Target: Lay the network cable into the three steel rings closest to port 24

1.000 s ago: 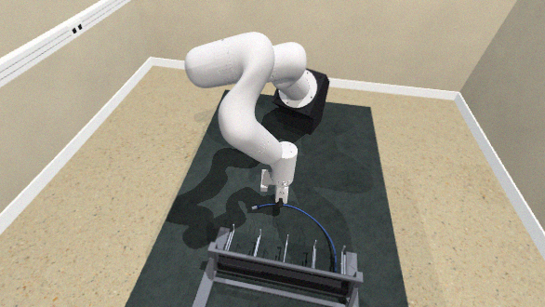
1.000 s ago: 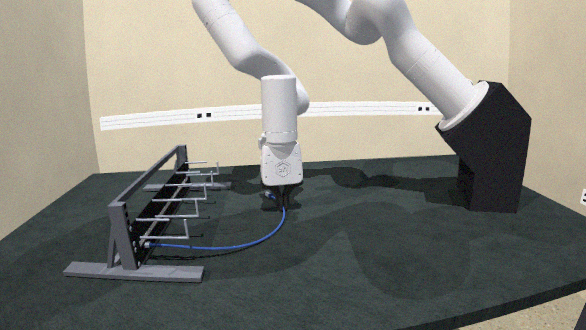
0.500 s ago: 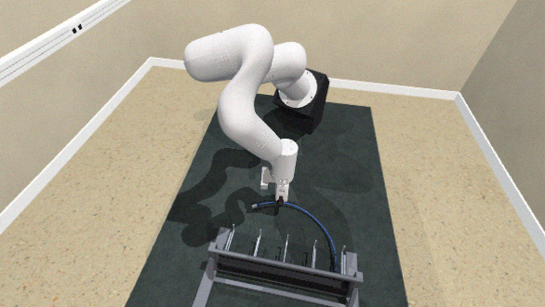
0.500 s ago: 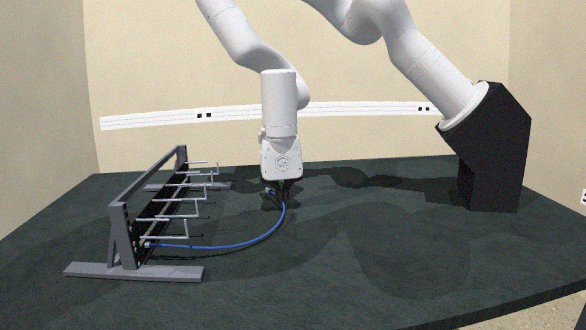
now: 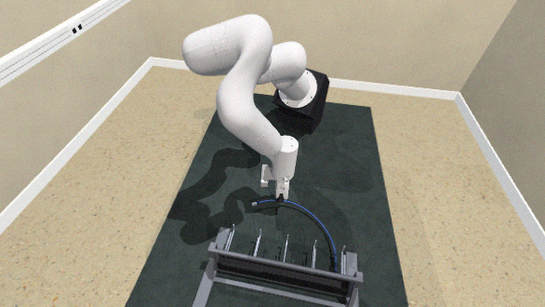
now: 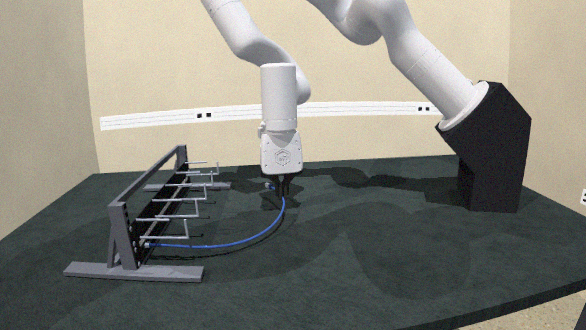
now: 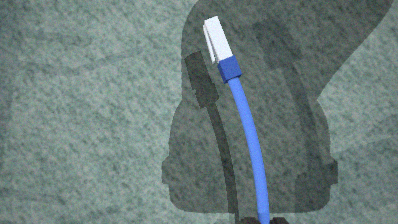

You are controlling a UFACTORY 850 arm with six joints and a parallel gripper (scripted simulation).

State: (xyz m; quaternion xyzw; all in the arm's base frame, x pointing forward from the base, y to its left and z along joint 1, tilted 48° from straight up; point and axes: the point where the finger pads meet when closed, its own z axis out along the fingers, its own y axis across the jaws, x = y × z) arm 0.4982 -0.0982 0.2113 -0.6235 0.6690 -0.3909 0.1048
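Now: the white plug 10 cm to the right of my hand and 2 cm below it. From my hand the other things lie so: grey patch-panel rack 30 cm ahead, 7 cm to the right, 2 cm above.
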